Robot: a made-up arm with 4 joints.
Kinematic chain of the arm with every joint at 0, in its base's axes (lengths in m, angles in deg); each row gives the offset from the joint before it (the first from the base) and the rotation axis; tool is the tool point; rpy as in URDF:
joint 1: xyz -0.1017 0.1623 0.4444 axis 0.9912 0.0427 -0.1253
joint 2: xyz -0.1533 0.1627 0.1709 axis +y
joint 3: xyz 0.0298 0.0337 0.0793 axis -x
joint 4: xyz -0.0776 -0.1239 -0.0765 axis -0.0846 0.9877 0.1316
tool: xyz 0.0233 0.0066 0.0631 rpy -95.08 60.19 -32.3
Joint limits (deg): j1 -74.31..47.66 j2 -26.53..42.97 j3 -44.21..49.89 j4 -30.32..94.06
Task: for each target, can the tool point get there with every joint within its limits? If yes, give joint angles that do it. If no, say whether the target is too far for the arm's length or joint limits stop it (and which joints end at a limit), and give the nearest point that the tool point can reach.
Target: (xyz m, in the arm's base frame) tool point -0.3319 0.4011 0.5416
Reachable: yes | joints -54.42 -7.76 16.90 -9.19
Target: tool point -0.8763 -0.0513 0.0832
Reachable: no: too far | nearest point -0.3222 0.2962 0.2999 | short by 0.689 m
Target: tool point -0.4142 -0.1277 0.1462
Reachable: no: joint limits stop it (at a limit: joint 1, joint 3, joint 4) | nearest point -0.3080 0.2916 0.2973 | short by 0.458 m
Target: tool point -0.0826 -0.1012 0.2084
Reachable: no: joint limits stop it (at a limit: joint 1, joint 4) | nearest point -0.2655 0.2944 0.3035 | short by 0.446 m
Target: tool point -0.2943 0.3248 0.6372
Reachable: yes | joints -24.45 -0.53 4.91 -3.17
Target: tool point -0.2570 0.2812 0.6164
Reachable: yes | joints -7.23 17.94 -20.58 20.96
